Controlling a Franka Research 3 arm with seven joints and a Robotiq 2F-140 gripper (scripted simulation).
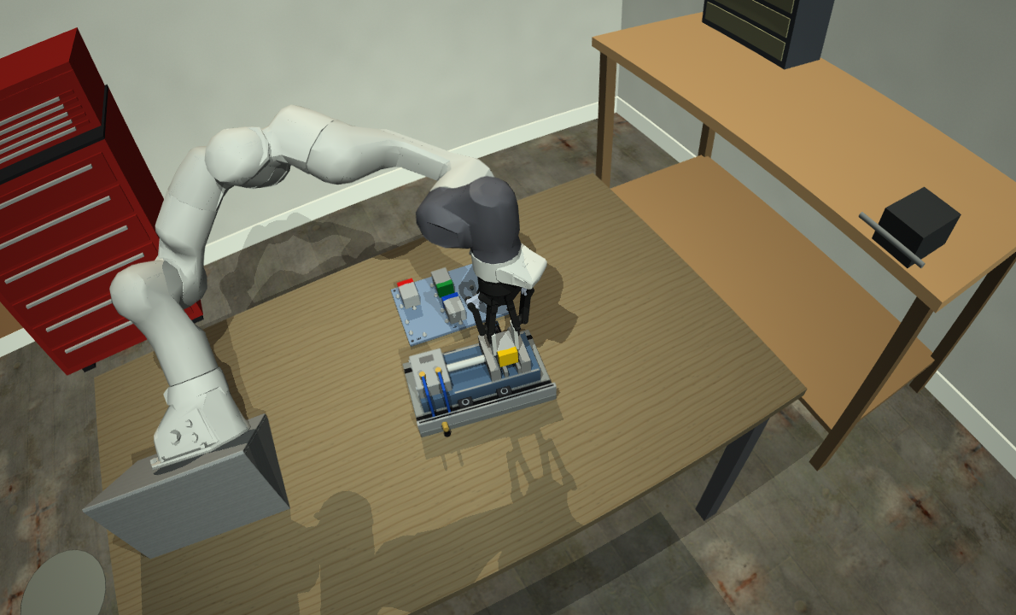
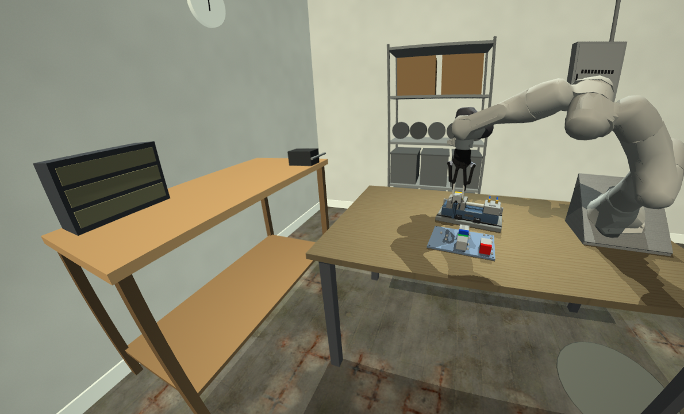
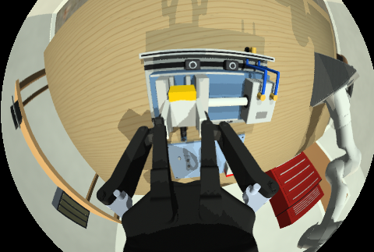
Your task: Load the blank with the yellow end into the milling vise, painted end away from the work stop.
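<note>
Now: the fixed jaw 30 mm ahead of my hand and 60 mm below it. From my hand the other things lie so: vise: 70 mm behind, 10 mm to the left, 100 mm below; then hosed end block: 160 mm behind, 20 mm to the left, 60 mm below; then work stop: 10 mm ahead, 50 mm to the left, 50 mm below.
</note>
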